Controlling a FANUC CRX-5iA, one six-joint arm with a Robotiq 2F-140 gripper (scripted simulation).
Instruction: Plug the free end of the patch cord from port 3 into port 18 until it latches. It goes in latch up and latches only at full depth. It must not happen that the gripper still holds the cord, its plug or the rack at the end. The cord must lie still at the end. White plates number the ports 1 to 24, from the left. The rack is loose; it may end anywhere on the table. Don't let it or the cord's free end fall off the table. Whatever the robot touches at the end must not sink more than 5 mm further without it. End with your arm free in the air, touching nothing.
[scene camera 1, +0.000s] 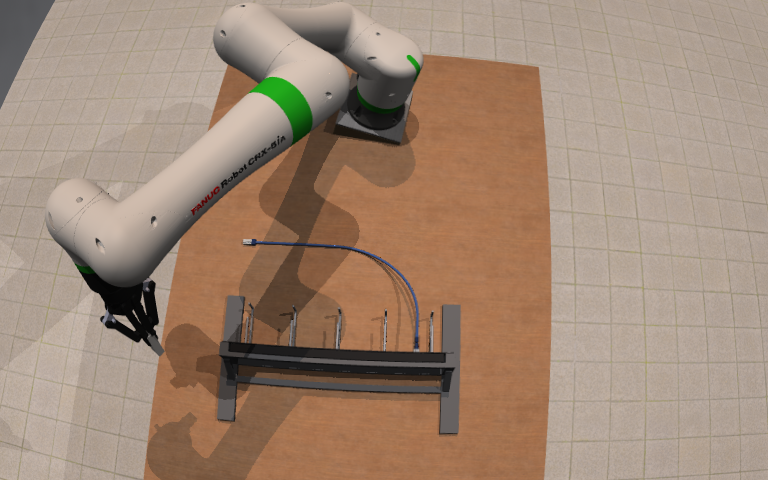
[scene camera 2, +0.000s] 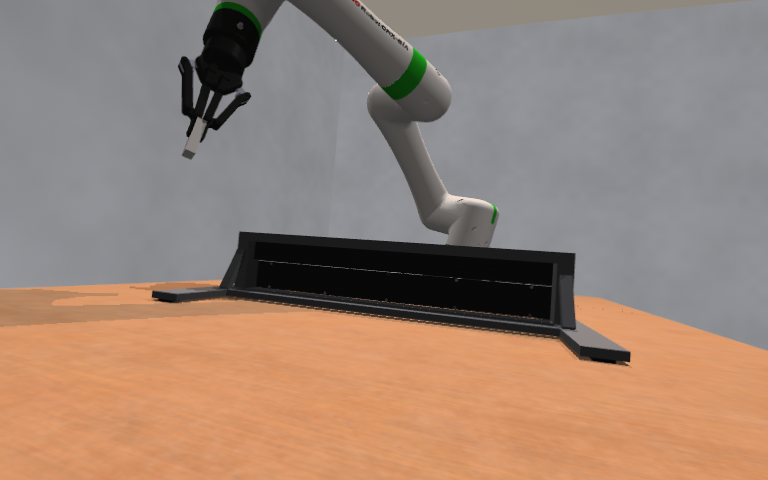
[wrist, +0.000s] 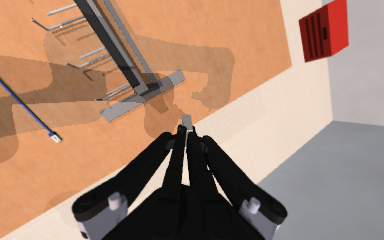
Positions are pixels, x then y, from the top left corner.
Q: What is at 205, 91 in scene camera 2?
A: The gripper.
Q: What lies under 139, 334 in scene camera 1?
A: The gripper.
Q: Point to the gripper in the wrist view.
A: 185, 120
